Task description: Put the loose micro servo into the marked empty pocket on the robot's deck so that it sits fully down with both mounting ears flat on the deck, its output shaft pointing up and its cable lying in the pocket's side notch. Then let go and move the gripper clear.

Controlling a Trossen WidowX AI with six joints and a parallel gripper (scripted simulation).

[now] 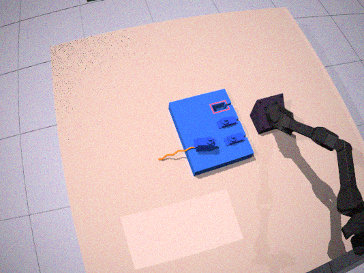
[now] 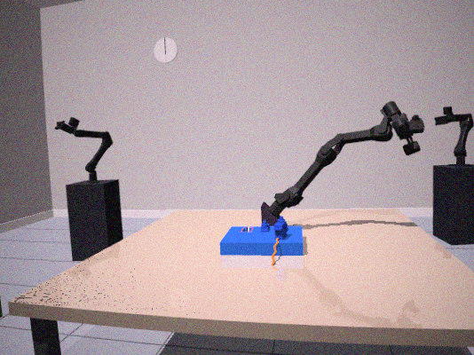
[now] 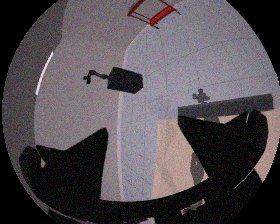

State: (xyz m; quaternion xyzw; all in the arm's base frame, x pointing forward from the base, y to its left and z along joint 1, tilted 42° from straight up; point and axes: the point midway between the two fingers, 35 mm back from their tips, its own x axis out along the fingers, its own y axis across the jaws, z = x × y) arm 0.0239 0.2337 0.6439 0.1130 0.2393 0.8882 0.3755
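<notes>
The blue deck lies 26 cm ahead of my gripper tip, 68 cm to the right of it and 36 cm below it.
</notes>
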